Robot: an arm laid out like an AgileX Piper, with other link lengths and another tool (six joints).
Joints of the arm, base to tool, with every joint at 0 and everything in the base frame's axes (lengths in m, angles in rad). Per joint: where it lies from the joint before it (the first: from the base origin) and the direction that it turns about. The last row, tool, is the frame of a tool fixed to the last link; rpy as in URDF.
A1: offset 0 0 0.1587 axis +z
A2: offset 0 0 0 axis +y
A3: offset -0.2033 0 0.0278 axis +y
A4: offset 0.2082 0 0.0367 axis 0.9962 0 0.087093
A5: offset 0 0 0 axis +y
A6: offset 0.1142 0 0.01 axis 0.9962 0 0.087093
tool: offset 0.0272 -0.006 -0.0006 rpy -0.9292 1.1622 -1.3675
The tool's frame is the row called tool.
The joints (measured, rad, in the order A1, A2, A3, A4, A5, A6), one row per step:
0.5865 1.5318 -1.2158 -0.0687 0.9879 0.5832
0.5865 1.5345 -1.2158 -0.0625 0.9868 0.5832
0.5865 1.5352 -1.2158 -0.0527 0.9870 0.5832
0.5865 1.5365 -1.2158 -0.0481 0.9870 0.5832
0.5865 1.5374 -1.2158 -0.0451 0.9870 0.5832
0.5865 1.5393 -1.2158 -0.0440 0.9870 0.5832
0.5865 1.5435 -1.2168 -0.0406 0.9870 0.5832
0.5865 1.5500 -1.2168 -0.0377 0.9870 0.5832
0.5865 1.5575 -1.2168 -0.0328 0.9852 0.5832
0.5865 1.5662 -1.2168 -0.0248 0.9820 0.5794
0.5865 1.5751 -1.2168 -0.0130 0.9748 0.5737
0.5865 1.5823 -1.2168 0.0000 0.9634 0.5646
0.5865 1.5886 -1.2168 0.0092 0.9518 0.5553
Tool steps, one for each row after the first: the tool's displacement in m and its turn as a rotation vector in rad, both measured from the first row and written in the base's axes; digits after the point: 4 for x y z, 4 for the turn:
-0.0002 0.0008 -0.0008 0.0042 0.0047 -0.0013
-0.0009 0.0017 -0.0011 0.0116 0.0107 -0.0036
-0.0012 0.0022 -0.0015 0.0146 0.0143 -0.0047
-0.0013 0.0025 -0.0017 0.0165 0.0166 -0.0054
-0.0014 0.0027 -0.0023 0.0164 0.0188 -0.0056
-0.0013 0.0032 -0.0032 0.0174 0.0233 -0.0065
-0.0013 0.0036 -0.0050 0.0161 0.0303 -0.0072
-0.0013 0.0044 -0.0070 0.0169 0.0376 -0.0084
-0.0012 0.0056 -0.0093 0.0192 0.0459 -0.0068
-0.0009 0.0074 -0.0115 0.0261 0.0528 -0.0043
-0.0003 0.0097 -0.0131 0.0362 0.0547 0.0011
0.0006 0.0115 -0.0144 0.0438 0.0536 0.0075

